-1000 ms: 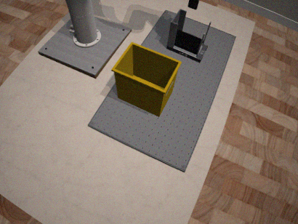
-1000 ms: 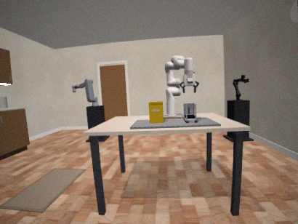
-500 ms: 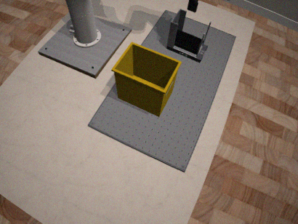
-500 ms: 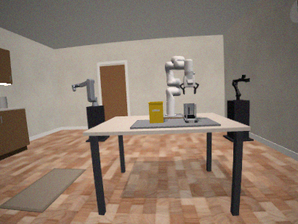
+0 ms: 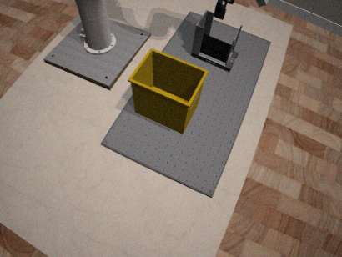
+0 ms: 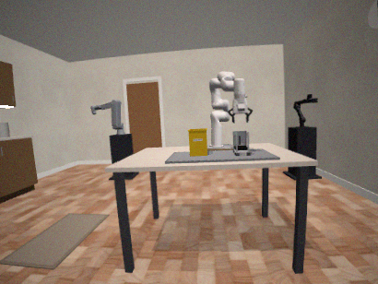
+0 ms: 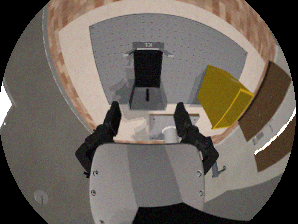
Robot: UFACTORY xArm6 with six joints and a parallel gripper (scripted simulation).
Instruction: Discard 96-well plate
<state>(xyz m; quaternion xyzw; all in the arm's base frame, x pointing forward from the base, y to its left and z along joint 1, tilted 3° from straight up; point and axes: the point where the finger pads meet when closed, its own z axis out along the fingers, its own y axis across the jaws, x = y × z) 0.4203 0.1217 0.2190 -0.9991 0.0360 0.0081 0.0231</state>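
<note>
The black 96-well plate is 180 mm below my hand. Round my hand: pale plate: 200 mm below; then yellow plastics bin W1: 290 mm to the right, 130 mm below, 60 mm behind.
</note>
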